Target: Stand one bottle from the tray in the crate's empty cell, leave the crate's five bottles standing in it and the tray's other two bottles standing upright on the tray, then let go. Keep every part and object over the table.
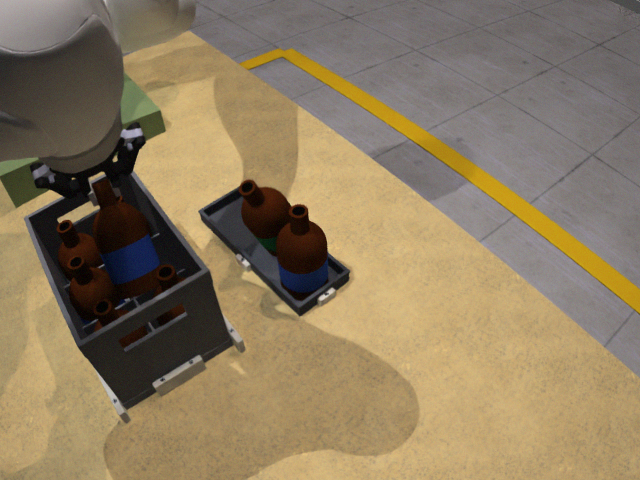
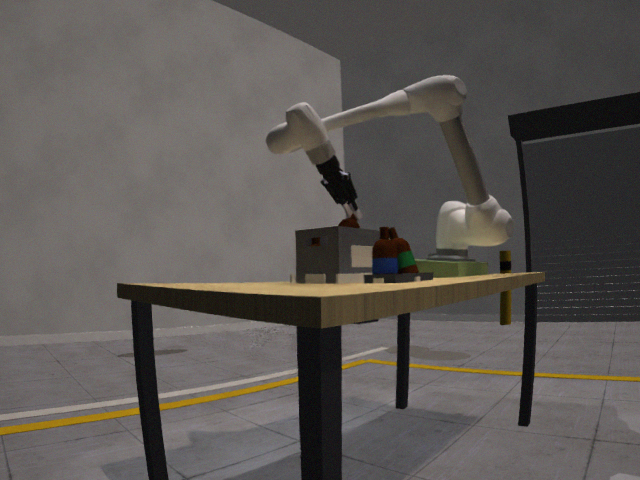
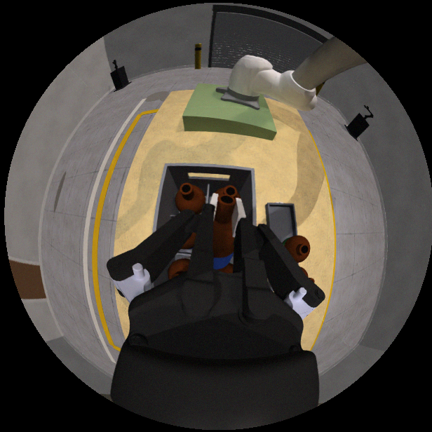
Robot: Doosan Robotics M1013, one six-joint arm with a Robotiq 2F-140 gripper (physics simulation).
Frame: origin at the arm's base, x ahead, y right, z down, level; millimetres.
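Seen in the pictures: gripper, fingertip midpoint: (image 1: 104, 192) (image 2: 356, 218); arm's base at its link origin: (image 2: 451, 261).
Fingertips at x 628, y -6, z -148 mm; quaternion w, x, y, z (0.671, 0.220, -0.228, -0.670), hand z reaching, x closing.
Pixels of each thing's top centre, then the offset from my fingertips to it. "*": a spot on its surface instead.
- grey crate at its top centre: (image 1: 103, 241) (image 2: 343, 231) dx +42, dy +25, dz +44 mm
- tray at a spot on its surface: (image 1: 227, 227) * dx -54, dy -172, dz +214 mm
- green-label bottle at its top centre: (image 1: 262, 175) (image 2: 398, 227) dx +35, dy -217, dz +52 mm
My gripper (image 1: 105, 189) (image 2: 352, 210) (image 3: 224, 204) is shut on the neck of a brown blue-label bottle (image 1: 129, 258) (image 2: 349, 222) (image 3: 223, 235). The held bottle is tilted; its body is inside the grey crate (image 1: 206, 304) (image 2: 316, 263) (image 3: 210, 165), its shoulder above the rim. Its base is hidden. Several other bottles stand around it in the crate, partly hidden. On the tray (image 1: 227, 227) (image 3: 281, 217), a blue-label bottle (image 1: 302, 253) (image 2: 385, 258) stands upright. A green-label bottle (image 1: 266, 211) (image 2: 405, 255) (image 3: 296, 247) leans; whether it touches its neighbour is unclear.
The tray is beside the crate. Pale blocks (image 1: 179, 374) sit along the crate's base. The green block (image 1: 142, 113) (image 2: 454, 267) (image 3: 220, 112) under the arm's base lies beyond the crate. The table's edge (image 1: 439, 211) runs past the tray.
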